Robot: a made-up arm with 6 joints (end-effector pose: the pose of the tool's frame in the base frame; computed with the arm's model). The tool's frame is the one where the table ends. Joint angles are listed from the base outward.
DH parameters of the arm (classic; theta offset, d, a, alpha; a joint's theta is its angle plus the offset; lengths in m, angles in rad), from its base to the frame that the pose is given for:
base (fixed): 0.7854 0 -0.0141 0
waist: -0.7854 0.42 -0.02 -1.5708
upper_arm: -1.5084 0 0.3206 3.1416
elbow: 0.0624 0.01 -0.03 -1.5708
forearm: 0 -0.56 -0.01 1.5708
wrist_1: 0 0.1 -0.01 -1.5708
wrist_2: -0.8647 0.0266 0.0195 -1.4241
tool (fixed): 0.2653 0.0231 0 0
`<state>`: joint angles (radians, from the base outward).
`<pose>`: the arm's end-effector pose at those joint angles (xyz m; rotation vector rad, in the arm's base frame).
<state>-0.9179 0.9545 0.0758 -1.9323 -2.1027 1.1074</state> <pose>0.3214 -0.4389 0.0775 0.9094 0.0429 -0.3834</pose>
Working (the frame after each row of the table, in the pose's form):
after base (fixed): -0.0100 -0.0100 0.0000 0.0000 0.0000 0.7854
after waist: -0.0221 0.0059 0.4200 -1.4495 0.7162 -0.7162
after upper_arm: 0.1435 -0.2107 0.5886 1.1696 -1.0592 -0.2856
after elbow: 0.1215 -0.1984 0.5695 -0.3173 -0.6421 -0.8799
after forearm: 0.3477 -0.4787 0.1406 -0.6610 2.6922 1.3914
after wrist_1: 0.3241 -0.3975 0.0864 2.3327 -0.0750 -0.8363
after wrist_2: 0.3243 -0.4210 0.0632 0.9060 0.1647 -0.6299

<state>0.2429 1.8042 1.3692 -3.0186 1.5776 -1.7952</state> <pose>0.7439 0.3038 0.0777 -1.4365 0.0429 1.1606</pose>
Working (the frame after each row of the table, in the pose's form):
after base (fixed): -0.0100 -0.0100 0.0000 0.0000 0.0000 0.7854
after waist: -0.0294 -0.0148 0.4200 -1.5624 -0.1907 0.1907
after upper_arm: 0.2683 0.0590 0.3265 1.5143 0.4180 -0.0415
after elbow: 0.2584 0.0462 0.2993 0.1379 -1.1300 0.2162
after forearm: 0.7551 0.1706 0.0723 -1.3146 1.5173 1.6401
after wrist_1: 0.7350 0.2678 0.0569 -0.6093 -0.2500 -2.8026
after wrist_2: 0.7577 0.2860 0.0724 -1.3949 -0.1439 0.9423

